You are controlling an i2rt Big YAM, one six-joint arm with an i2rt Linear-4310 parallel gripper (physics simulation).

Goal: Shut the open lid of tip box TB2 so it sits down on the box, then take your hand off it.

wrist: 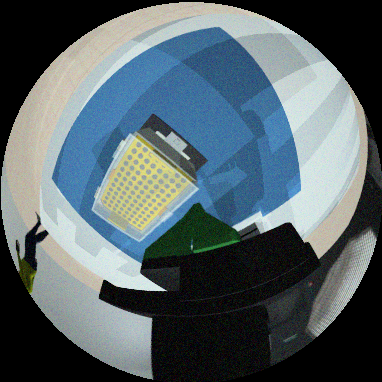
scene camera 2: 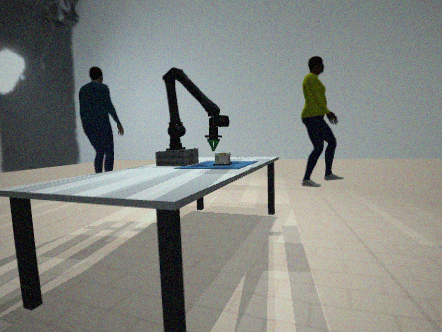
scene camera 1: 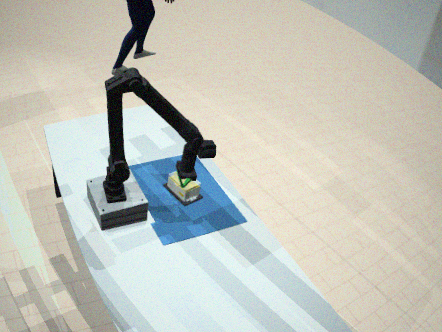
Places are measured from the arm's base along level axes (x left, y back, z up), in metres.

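Pixels of known places: gripper, between the fingertips: [wrist: 197,207] [scene camera 2: 213,151] [scene camera 1: 182,187]; arm's base, origin of its link: [scene camera 2: 176,150] [scene camera 1: 114,191].
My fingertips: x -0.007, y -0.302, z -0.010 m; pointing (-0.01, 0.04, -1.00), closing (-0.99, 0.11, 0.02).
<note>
Ahead of a thing's pixels: the offset from my fingertips to its top centre. "spot": to the spot under its first point. Level surfaces: height alone.
The tip box {dz -0.011, dx +0.064, dy -0.031 m} [scene camera 1: 190,193] [scene camera 2: 223,158] [wrist: 145,182], pale-walled with a yellow holed rack, stands on a dark base plate {spot: dz -0.080, dx -0.019, dy -0.013 m} [wrist: 201,161]. A clear lid {spot: dz -0.011, dx +0.116, dy -0.008 m} [wrist: 116,228] shows as a see-through outline around and over the yellow rack; the frames do not show clearly whether it sits flat or is tilted. No TB2 label is readable. My gripper [scene camera 1: 185,183] [scene camera 2: 214,150] [wrist: 197,207] is shut and empty, its green fingers together and pointing down. In scene camera 2 the tips are slightly above the box's top level, to its left. In the wrist view they are beside the lid's right corner.
The box and plate are on a blue mat {dz -0.089 m} [scene camera 1: 225,212] [scene camera 2: 245,164] [wrist: 215,90] on the pale table {dz -0.092 m} [scene camera 1: 200,285] [scene camera 2: 100,187]. The arm's grey base block [scene camera 1: 122,212] [scene camera 2: 176,157] stands beside the mat. Two people [scene camera 2: 100,117] [scene camera 2: 316,120] stand beyond the table.
</note>
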